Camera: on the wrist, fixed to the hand. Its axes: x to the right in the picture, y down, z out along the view.
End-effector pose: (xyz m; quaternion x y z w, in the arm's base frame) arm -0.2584 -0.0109 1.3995 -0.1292 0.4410 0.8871 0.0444
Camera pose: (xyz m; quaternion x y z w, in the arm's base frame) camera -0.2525 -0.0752 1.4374 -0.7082 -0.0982 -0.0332 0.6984
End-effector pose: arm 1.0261 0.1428 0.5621 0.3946 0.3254 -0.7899 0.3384
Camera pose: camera 1.0977 0.1327 0.5426 0.0399 -0.5086 0.2286 0.8292
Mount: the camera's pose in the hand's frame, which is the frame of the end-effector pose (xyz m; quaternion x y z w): -0.0136 0.0671 -0.0303 -0.0137 0.3202 -0.9460 0.0497
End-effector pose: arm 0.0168 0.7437 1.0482 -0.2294 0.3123 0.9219 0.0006
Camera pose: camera 0.0321 0.6742 1.0714 -0.6020 -0.2139 -0.0239 0.7689
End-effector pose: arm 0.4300 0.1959 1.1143 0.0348 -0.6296 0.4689 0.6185
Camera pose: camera 0.4139 0.2452 1.0603 0.4387 0.1932 -0.5592 0.6764
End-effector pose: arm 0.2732 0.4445 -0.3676 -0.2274 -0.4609 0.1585 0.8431
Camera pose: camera 0.2879 0.4876 -0.4270 0.3624 0.0298 -0.8687 0.3363
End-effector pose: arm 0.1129 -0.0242 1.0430 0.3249 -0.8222 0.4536 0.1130
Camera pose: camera 0.0773 0.0318 1.0084 0.6471 0.2964 0.0084 0.7024
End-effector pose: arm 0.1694 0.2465 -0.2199 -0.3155 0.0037 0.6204 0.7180
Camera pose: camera 0.1180 0.2226 -0.2689 -0.2277 -0.0769 -0.7493 0.6171
